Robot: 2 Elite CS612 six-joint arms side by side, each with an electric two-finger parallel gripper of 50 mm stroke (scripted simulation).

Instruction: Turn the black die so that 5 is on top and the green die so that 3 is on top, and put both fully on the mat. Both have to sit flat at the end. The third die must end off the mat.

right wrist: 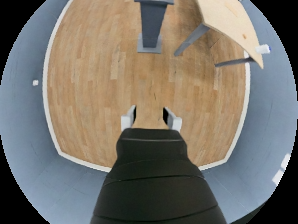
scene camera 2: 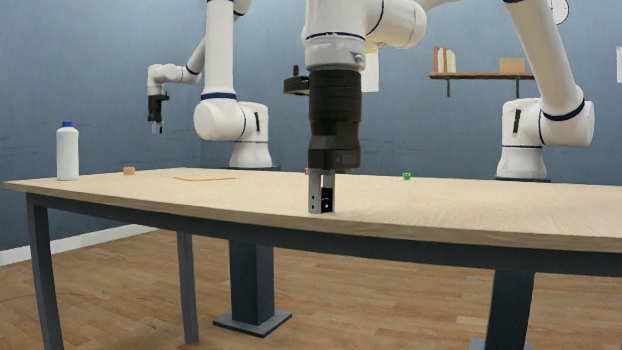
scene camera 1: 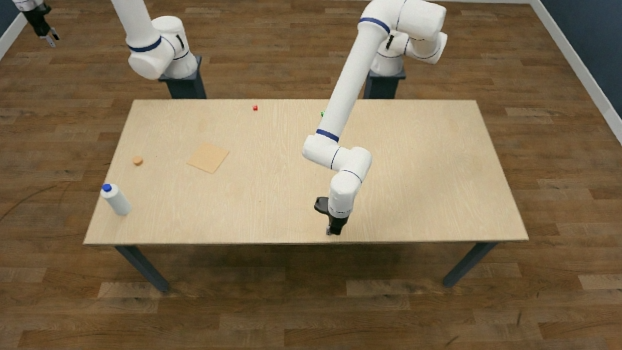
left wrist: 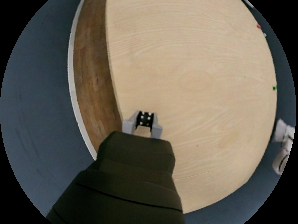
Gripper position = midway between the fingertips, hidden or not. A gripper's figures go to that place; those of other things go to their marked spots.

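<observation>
My left gripper (scene camera 2: 321,211) is 61 cm from the lens. A white bottle (scene camera 2: 67,137) is 124 cm from the lens, so my left gripper is nearer to the lens than the white bottle.
</observation>
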